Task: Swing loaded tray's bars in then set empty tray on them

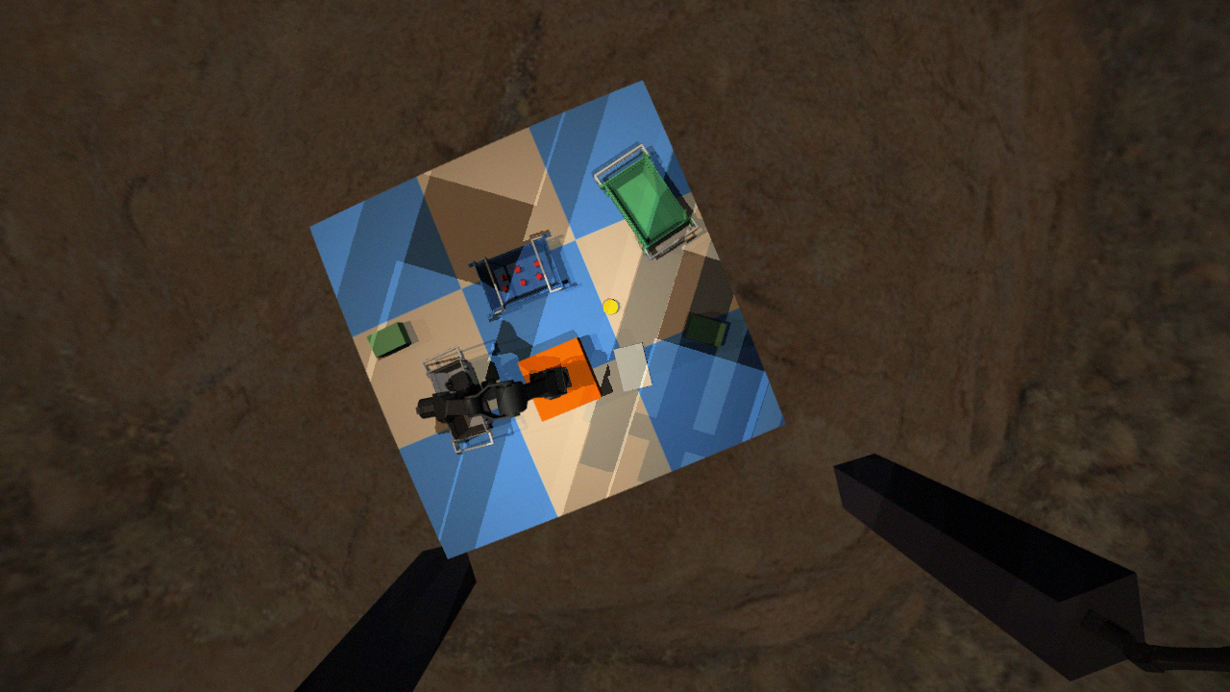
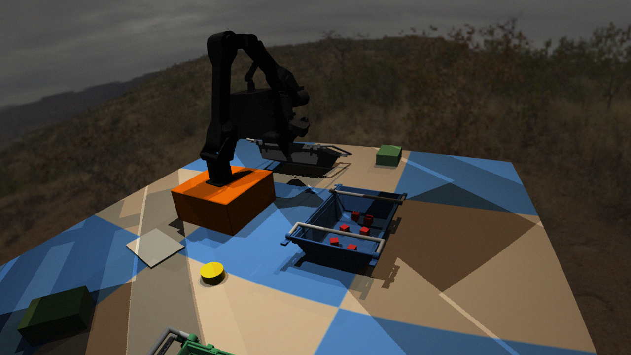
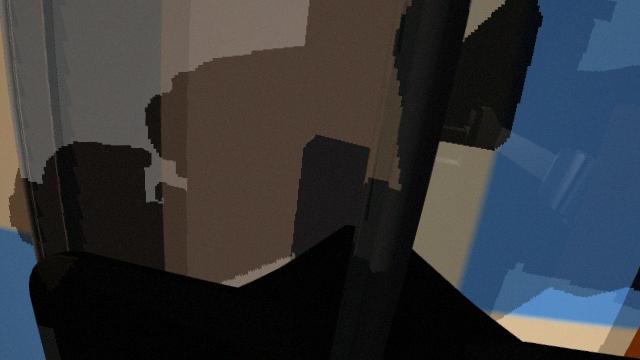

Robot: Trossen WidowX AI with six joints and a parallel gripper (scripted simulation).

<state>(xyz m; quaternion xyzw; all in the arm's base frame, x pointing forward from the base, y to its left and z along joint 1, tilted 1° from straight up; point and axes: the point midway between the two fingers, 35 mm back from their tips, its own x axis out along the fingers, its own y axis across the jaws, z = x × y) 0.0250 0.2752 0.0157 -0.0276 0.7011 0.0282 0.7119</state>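
Right now the dark plastic tray is 70 mm to the left of my gripper tip and 10 mm behind it. The rest, counted from my gripper tip: yellow disc (490 mm to the right, 160 mm ahead, 60 mm below); pale flat square (510 mm to the right, 70 mm below, 60 mm behind).
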